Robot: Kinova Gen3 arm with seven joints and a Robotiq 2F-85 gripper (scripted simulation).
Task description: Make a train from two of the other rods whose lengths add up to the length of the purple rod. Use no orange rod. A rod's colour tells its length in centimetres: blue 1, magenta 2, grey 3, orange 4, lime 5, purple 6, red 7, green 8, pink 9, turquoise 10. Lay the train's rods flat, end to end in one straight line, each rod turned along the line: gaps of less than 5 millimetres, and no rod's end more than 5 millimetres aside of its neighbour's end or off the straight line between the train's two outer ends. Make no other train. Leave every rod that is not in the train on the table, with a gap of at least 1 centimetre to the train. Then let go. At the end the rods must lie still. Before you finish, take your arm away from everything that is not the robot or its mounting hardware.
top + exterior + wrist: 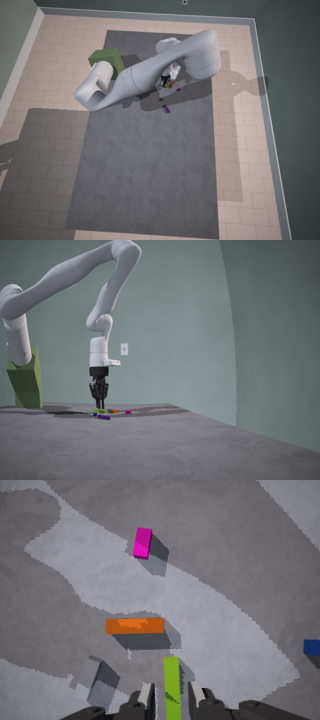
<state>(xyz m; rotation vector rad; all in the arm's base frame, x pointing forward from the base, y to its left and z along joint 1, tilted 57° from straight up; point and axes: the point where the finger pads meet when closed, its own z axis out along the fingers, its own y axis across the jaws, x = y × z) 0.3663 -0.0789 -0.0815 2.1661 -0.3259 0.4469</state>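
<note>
The lime rod is 30 mm below my hand. The rest, counted from my hand: magenta rod 100 mm ahead, 30 mm to the right, 30 mm below; then grey rod 50 mm to the left, 30 mm below, 30 mm ahead; then orange rod 50 mm ahead, 30 mm below.
</note>
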